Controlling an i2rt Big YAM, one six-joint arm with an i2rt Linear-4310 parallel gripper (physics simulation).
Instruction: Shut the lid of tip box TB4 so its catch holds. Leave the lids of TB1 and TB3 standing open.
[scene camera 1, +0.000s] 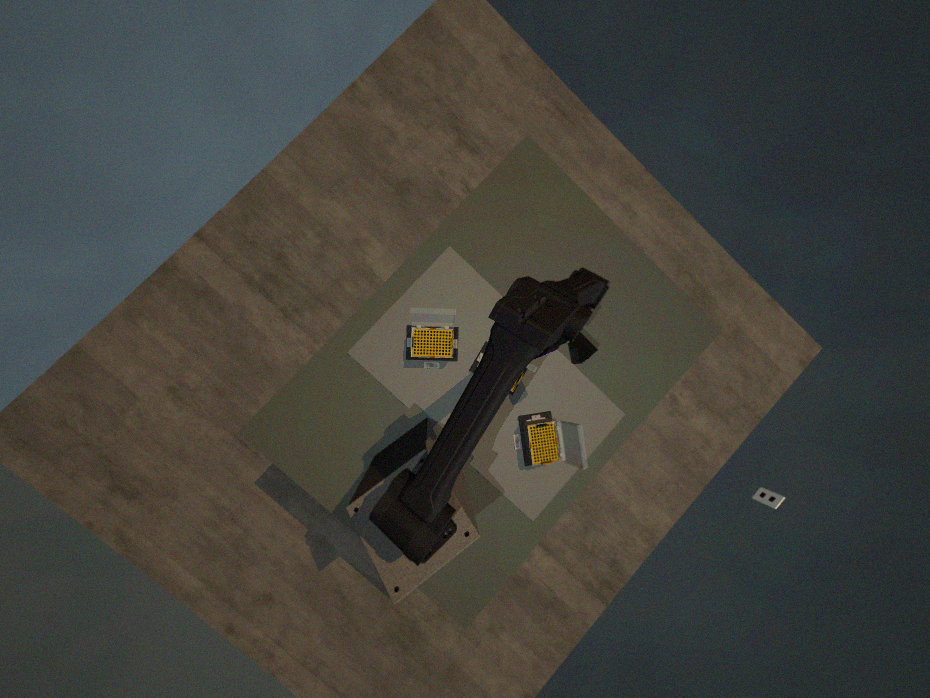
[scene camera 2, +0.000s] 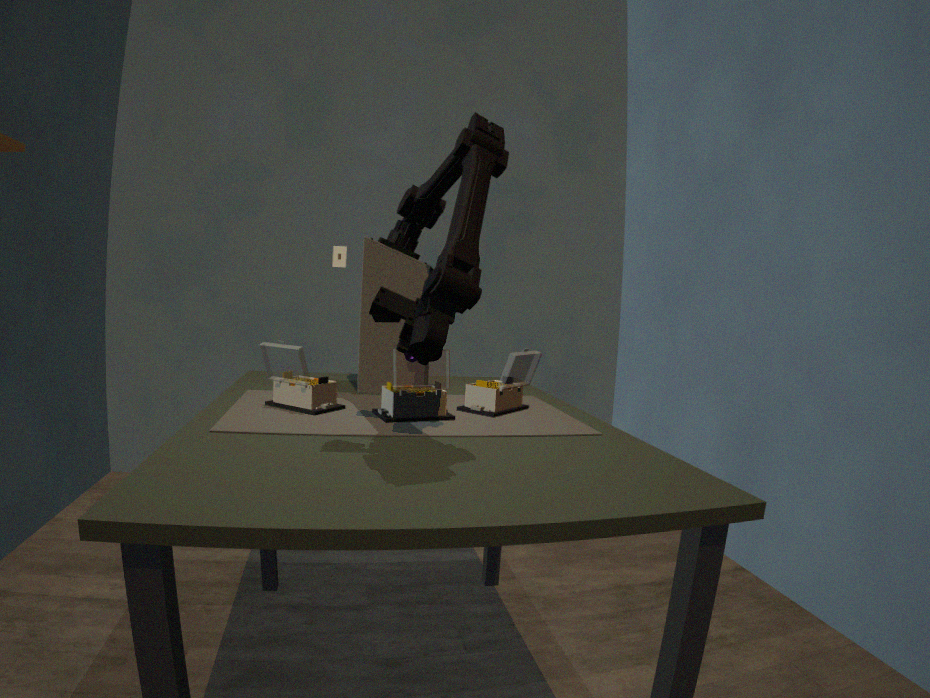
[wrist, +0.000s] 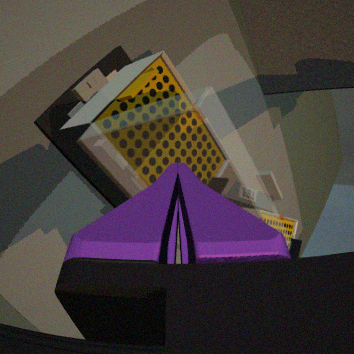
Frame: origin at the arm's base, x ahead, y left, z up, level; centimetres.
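Seen in the pictures: gripper, fingertip midpoint: (scene camera 2: 409, 360) (wrist: 177, 174); arm's base at its link origin: (scene camera 1: 421, 519) (scene camera 2: 397, 251).
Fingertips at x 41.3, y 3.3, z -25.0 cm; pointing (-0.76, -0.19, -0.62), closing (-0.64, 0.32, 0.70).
Observation:
Pixels of each thing's top centre, then the offset from my fingertips to it. Level surfaces: height alone.
- middle tip box at its top centre: (wrist: 187, 133) (scene camera 2: 412, 385) (scene camera 1: 501, 373) dy +1.1, dx -7.5, dz -6.3 cm
- third tip box at its top centre: (scene camera 2: 308, 377) (scene camera 1: 540, 444) dy -22.5, dx -12.9, dz -6.3 cm
- light mat at its surface level: dz -12.9 cm
- green table at its surface level: dz -13.2 cm
The middle tip box (scene camera 2: 415, 405) (wrist: 162, 80), its label unreadable, has its clear lid (scene camera 2: 448, 368) raised. In scene camera 1 the arm hides much of this box (scene camera 1: 516, 382). My gripper (scene camera 2: 412, 359) (wrist: 177, 174) is shut and empty. Its purple tips are at the raised lid near its top; contact is unclear. Another tip box (scene camera 1: 432, 343) (scene camera 2: 489, 398) (wrist: 280, 223) has its lid (scene camera 1: 432, 316) (scene camera 2: 523, 367) open; its label is blurred in the wrist view. The third tip box (scene camera 1: 542, 443) (scene camera 2: 304, 392) also has its lid (scene camera 1: 573, 444) (scene camera 2: 283, 359) open.
The boxes stand on a light mat (scene camera 1: 593, 409) (scene camera 2: 525, 424) on a green table (scene camera 1: 638, 293) (scene camera 2: 600, 480). The dark arm (scene camera 1: 480, 405) (scene camera 2: 467, 202) reaches over the middle box from its base plate (scene camera 1: 405, 582). The two outer boxes' open lids stand on either side of it.

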